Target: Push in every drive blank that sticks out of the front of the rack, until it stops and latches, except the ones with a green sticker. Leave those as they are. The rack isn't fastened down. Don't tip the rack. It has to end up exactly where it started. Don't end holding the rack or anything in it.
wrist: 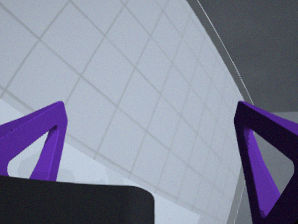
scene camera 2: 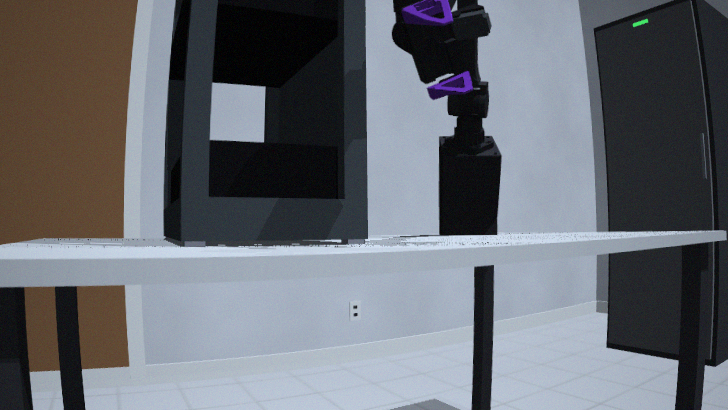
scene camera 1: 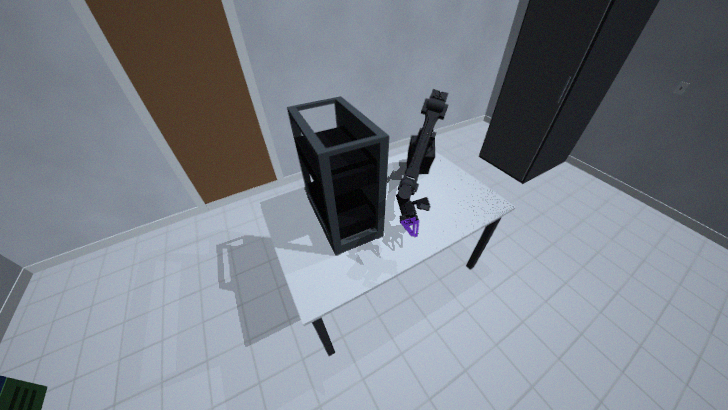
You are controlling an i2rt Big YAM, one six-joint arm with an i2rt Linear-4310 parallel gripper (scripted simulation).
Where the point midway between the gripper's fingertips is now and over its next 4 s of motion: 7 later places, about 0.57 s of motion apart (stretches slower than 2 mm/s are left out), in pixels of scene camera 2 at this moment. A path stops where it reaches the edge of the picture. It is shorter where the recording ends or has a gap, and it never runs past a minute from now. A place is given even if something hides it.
My gripper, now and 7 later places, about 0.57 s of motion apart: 458, 58; 446, 64; 413, 64; 378, 69; 359, 70; 355, 69; 362, 61; 360, 61
